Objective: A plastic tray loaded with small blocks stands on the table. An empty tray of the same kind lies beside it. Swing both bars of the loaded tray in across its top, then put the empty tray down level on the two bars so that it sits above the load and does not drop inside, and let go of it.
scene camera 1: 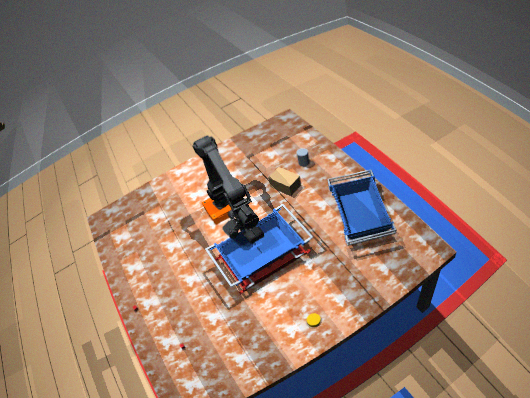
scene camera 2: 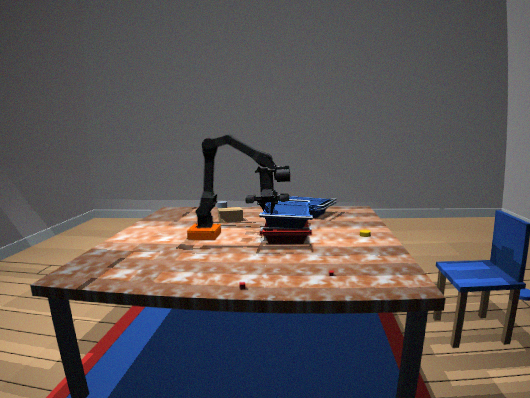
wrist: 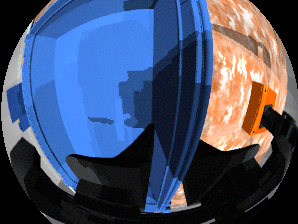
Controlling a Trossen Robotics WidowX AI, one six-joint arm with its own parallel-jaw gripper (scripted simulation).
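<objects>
Blue tray visible in scene camera 1, scene camera 2 and the wrist view (92, 83). On the tray, (scene camera 1: 283, 236) and (scene camera 2: 285, 214) are the same spot.
</objects>
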